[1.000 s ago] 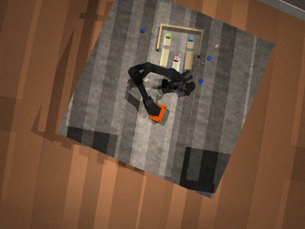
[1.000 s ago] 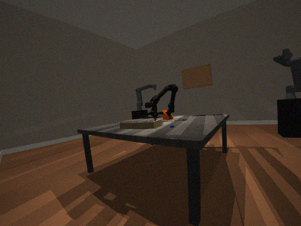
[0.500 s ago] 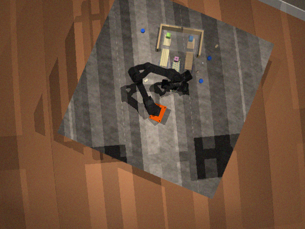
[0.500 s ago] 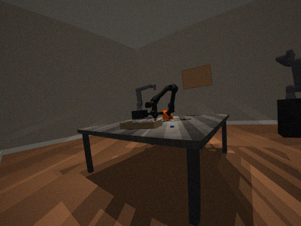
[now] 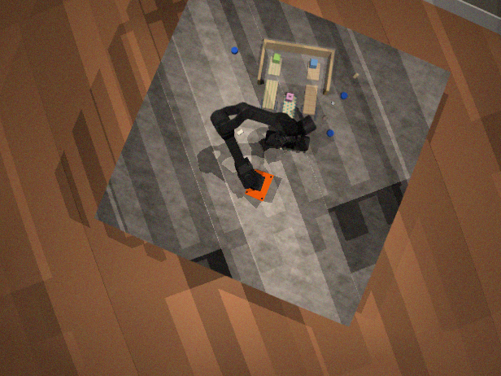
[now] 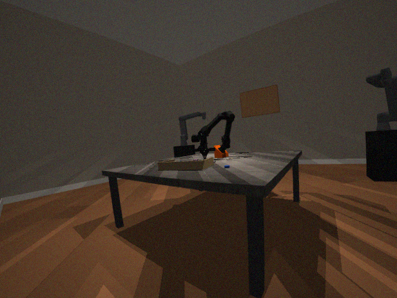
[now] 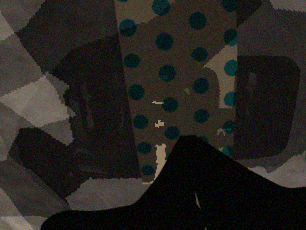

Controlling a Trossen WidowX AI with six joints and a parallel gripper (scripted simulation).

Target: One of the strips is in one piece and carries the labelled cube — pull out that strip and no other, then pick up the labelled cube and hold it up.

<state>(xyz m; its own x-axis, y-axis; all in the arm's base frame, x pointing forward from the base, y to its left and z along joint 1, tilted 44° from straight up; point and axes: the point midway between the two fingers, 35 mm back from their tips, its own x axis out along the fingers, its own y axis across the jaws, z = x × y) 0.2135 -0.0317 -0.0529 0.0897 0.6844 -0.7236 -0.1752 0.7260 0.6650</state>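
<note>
My gripper tip is now 21 cm short of the pink cube marked k, 5 cm to the right of it and 2 cm below it. From my gripper tip the other things lie so: tan gridded strip (24 cm ahead, 4 cm to the right).
</note>
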